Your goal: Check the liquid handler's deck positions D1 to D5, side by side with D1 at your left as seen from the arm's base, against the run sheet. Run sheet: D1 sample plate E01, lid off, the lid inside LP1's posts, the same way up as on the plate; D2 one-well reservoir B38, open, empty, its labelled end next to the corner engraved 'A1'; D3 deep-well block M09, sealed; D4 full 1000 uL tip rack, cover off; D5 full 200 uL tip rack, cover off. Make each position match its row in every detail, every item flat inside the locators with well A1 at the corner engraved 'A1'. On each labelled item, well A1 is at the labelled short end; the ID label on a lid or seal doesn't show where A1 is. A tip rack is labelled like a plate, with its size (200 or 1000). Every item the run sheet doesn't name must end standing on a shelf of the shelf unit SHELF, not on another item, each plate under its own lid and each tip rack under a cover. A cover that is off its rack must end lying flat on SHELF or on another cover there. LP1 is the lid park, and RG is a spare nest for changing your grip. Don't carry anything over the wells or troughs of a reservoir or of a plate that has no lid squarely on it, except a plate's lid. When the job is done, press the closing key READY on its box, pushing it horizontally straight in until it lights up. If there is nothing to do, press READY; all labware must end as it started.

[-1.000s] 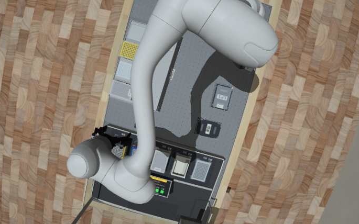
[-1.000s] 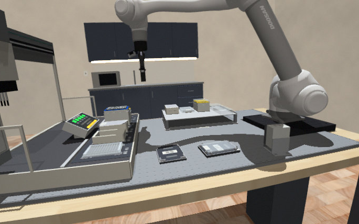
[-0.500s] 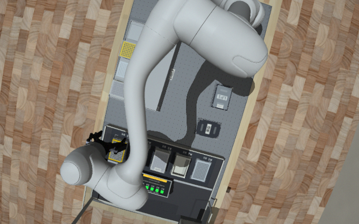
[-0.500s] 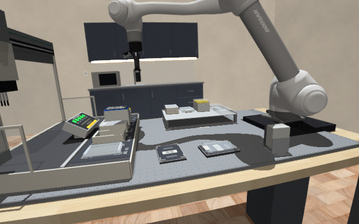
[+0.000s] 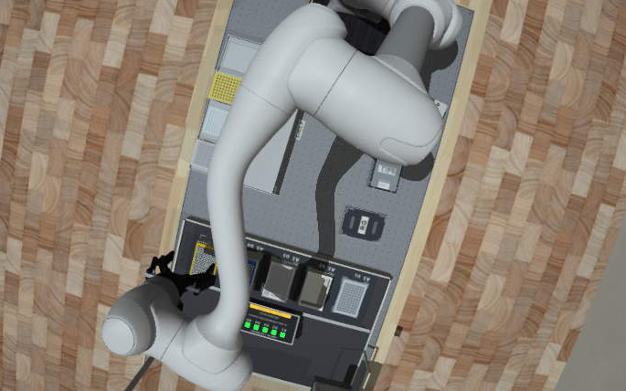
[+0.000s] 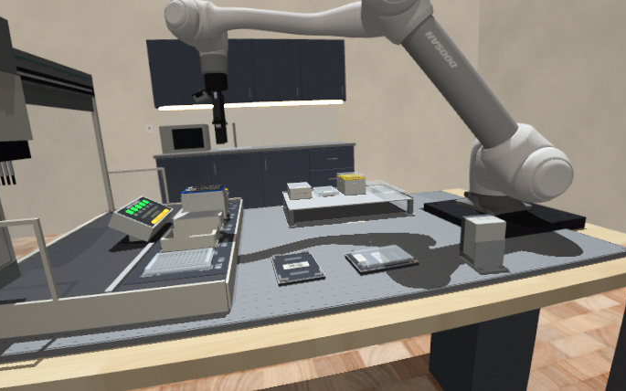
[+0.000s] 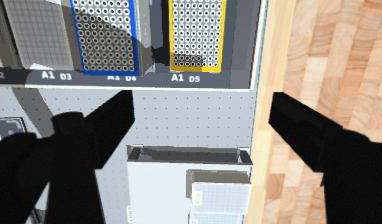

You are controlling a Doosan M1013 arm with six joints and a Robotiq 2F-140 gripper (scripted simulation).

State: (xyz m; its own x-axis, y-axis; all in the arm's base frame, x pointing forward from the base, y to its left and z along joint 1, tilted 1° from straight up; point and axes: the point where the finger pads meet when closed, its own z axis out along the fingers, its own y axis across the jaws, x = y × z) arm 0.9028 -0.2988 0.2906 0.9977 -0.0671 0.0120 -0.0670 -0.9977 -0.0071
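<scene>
Now: the yellow-framed tip rack 6 cm ahead of my hand, 1 cm to the right of it and 21 cm below it. Round my hand: cream reservoir: 9 cm ahead, 37 cm to the left, 24 cm below; then blue-framed tip rack: 6 cm ahead, 12 cm to the left, 18 cm below; then shelf unit: 43 cm behind, 4 cm to the left, 25 cm below.
</scene>
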